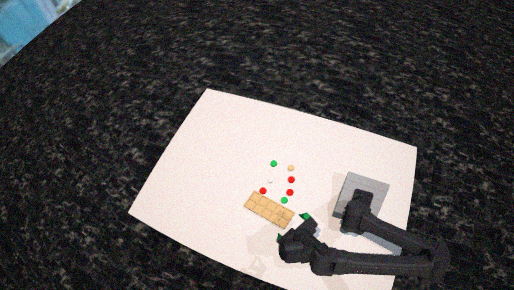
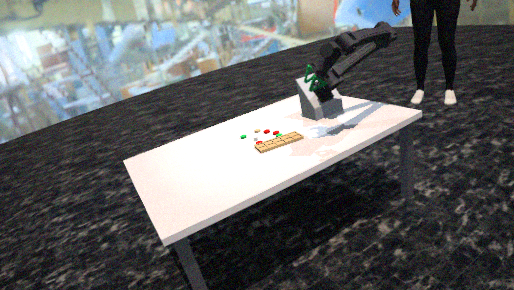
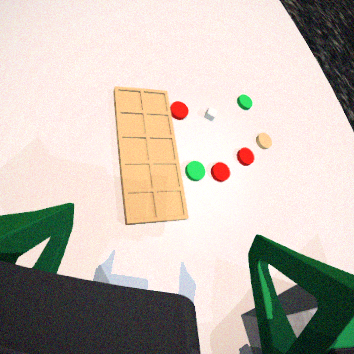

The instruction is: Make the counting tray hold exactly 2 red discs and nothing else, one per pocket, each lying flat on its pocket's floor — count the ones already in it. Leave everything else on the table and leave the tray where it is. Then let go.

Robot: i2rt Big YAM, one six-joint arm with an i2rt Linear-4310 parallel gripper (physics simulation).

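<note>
The wooden counting tray (image 1: 269, 209) (image 2: 279, 142) (image 3: 148, 150) lies flat with two rows of pockets; no disc shows in its pockets. One red disc (image 1: 263, 190) (image 2: 259, 143) (image 3: 179, 110) lies on the table close beside the tray's long side, near its far end. A second red disc (image 1: 290, 192) (image 2: 276, 133) (image 3: 220, 172) and a third red disc (image 1: 291, 179) (image 2: 266, 131) (image 3: 245, 156) lie on the table farther from the tray. My gripper (image 1: 292, 227) (image 2: 313, 79) (image 3: 165, 230) is open and empty, above the table off the tray's near end.
A green disc (image 1: 284, 200) (image 2: 279, 135) (image 3: 195, 170) lies between the tray and the second red disc. Another green disc (image 1: 273, 163) (image 2: 243, 136) (image 3: 244, 102), a tan disc (image 1: 291, 168) (image 2: 257, 130) (image 3: 264, 140) and a small white cube (image 1: 270, 181) (image 3: 210, 114) lie beyond.
</note>
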